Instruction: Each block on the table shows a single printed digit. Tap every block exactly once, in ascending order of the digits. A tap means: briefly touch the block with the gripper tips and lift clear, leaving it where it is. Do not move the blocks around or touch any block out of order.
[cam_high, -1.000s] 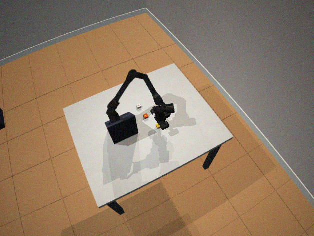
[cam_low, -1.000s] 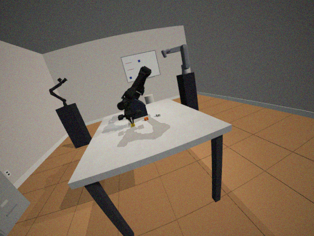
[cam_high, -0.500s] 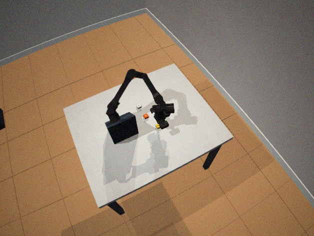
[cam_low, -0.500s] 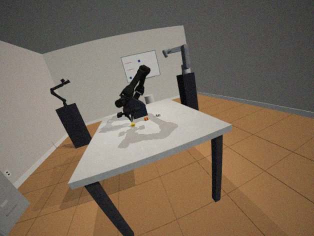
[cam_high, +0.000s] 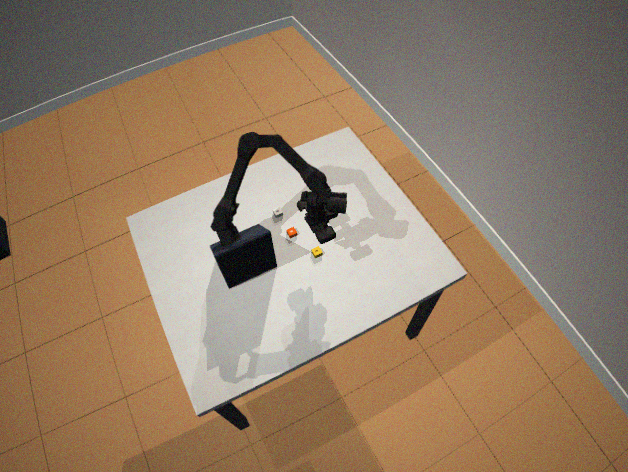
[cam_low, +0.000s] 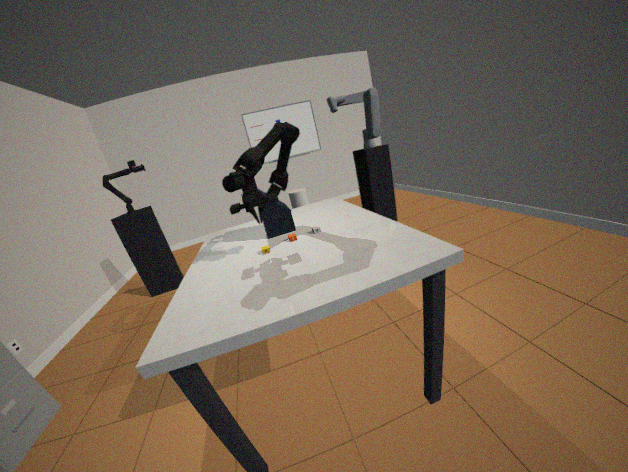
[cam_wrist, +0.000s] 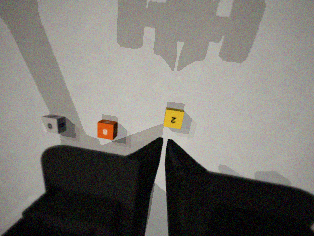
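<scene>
Right now the orange block is 50 mm behind my gripper tip, 110 mm to the left of it and 110 mm below it. From my gripper tip the other things lie so: white block (50 mm behind, 230 mm to the left, 110 mm below); then yellow block (10 mm behind, 10 mm to the right, 110 mm below).
</scene>
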